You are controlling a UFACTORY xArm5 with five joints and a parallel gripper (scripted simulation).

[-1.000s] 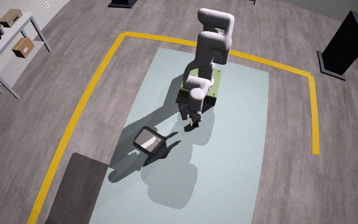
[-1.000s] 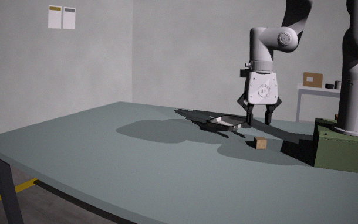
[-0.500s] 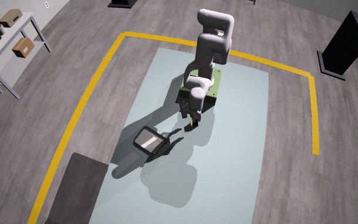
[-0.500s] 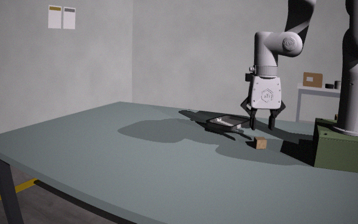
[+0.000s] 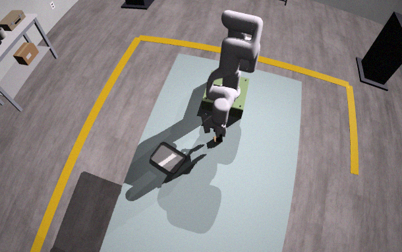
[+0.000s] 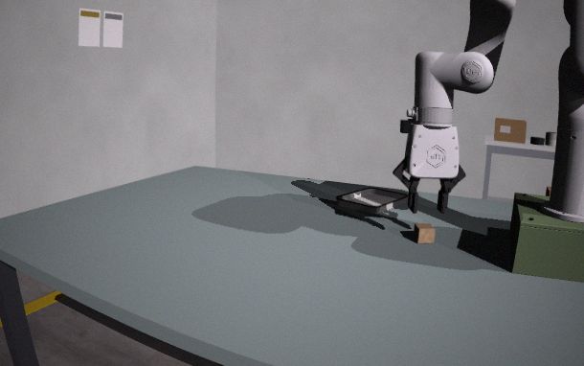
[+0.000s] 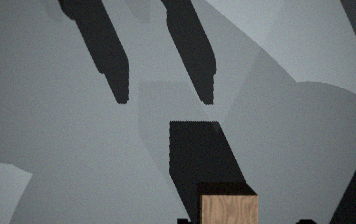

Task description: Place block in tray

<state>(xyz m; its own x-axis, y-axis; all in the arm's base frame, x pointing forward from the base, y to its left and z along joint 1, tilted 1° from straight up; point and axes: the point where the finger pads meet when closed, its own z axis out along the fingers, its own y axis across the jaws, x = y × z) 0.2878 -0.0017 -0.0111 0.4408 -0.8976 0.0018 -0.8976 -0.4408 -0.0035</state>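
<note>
Now: hand 60 mm above the tan wooden block. The rest, counted from my hand: white tray 180 mm ahead, 220 mm to the right, 70 mm below.
</note>
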